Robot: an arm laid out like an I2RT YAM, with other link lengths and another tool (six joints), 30 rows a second.
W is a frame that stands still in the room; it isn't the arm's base.
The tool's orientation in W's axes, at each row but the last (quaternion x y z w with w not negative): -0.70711, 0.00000, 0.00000, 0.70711; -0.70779, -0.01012, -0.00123, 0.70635; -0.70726, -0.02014, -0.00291, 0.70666; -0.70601, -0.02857, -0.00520, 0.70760; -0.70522, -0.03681, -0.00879, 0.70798; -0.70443, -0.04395, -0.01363, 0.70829; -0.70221, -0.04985, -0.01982, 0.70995
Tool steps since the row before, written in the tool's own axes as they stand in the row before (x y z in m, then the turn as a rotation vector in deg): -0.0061, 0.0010, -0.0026, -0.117, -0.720, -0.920; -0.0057, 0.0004, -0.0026, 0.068, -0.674, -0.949; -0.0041, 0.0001, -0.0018, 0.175, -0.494, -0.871; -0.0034, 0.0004, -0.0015, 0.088, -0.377, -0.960; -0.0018, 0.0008, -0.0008, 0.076, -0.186, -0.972; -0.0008, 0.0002, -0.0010, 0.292, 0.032, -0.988; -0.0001, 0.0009, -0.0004, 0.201, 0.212, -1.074
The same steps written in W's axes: -0.0061, -0.0026, -0.0010, -0.117, -0.920, 0.720; -0.0057, -0.0027, -0.0005, 0.069, -0.947, 0.677; -0.0040, -0.0019, -0.0002, 0.180, -0.866, 0.501; -0.0033, -0.0016, -0.0006, 0.102, -0.958, 0.379; -0.0017, -0.0009, -0.0009, 0.102, -0.969, 0.188; -0.0007, -0.0010, -0.0003, 0.336, -0.974, -0.012; 0.0000, -0.0004, -0.0009, 0.267, -1.062, -0.201
